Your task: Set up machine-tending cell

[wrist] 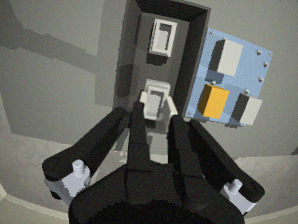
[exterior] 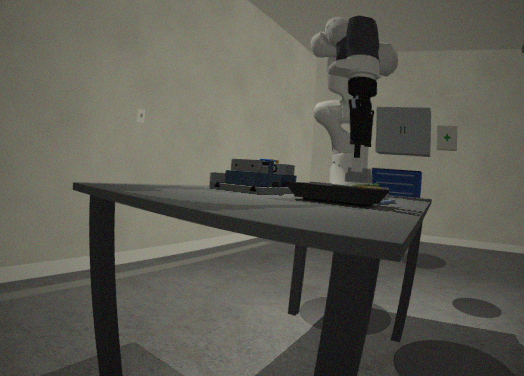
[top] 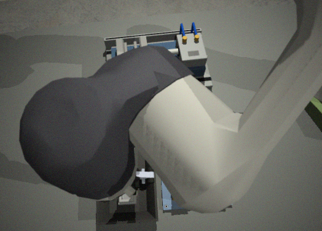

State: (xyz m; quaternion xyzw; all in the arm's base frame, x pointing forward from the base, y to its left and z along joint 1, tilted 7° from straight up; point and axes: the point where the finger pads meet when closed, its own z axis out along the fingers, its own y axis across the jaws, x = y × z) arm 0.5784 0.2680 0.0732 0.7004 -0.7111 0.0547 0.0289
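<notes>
My gripper is now 120 mm past the brass blank, 10 mm to the left of it and 90 mm above it. Also, from my hand: work stop 30 mm behind, 310 mm to the right, 20 mm below; then moving jaw 60 mm behind, 360 mm to the right, 30 mm below; then fixed jaw 350 mm to the right, 30 mm below.
</notes>
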